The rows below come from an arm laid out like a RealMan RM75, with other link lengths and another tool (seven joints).
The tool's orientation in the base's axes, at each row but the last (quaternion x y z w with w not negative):
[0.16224 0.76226 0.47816 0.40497]
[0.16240 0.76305 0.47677 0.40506]
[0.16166 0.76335 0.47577 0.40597]
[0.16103 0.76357 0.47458 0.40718]
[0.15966 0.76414 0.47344 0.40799]
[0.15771 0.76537 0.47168 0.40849]
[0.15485 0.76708 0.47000 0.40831]
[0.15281 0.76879 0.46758 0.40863]
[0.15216 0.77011 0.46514 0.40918]
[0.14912 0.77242 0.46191 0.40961]
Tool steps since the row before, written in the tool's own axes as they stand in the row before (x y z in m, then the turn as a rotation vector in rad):
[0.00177 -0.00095 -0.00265 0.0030 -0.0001 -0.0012]
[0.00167 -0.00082 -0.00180 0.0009 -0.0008 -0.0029]
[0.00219 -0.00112 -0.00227 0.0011 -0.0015 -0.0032]
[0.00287 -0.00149 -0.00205 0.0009 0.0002 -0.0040]
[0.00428 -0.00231 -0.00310 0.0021 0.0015 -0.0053]
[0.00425 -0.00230 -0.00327 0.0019 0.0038 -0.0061]
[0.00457 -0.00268 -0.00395 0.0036 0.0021 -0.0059]
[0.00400 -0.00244 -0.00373 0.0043 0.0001 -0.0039]
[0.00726 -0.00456 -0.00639 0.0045 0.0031 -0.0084]
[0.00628 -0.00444 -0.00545 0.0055 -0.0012 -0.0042]
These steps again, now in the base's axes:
[-0.00301 -0.00093 -0.00107 -0.0028 0.0011 -0.0012]
[-0.00231 -0.00042 -0.00109 -0.0027 -0.0016 -0.0005]
[-0.00295 -0.00052 -0.00149 -0.0029 -0.0020 -0.0011]
[-0.00315 -0.00014 -0.00217 -0.0037 -0.0017 0.0006]
[-0.00471 -0.00030 -0.00332 -0.0056 -0.0011 0.0014]
[-0.00482 -0.00044 -0.00326 -0.0064 -0.0005 0.0037]
[-0.00548 -0.00088 -0.00358 -0.0071 -0.0002 0.0014]
[-0.00499 -0.00101 -0.00315 -0.0057 0.0004 -0.0011]
[-0.00876 -0.00169 -0.00590 -0.0097 -0.0006 0.0024]
[-0.00744 -0.00175 -0.00552 -0.0065 0.0002 -0.0027]

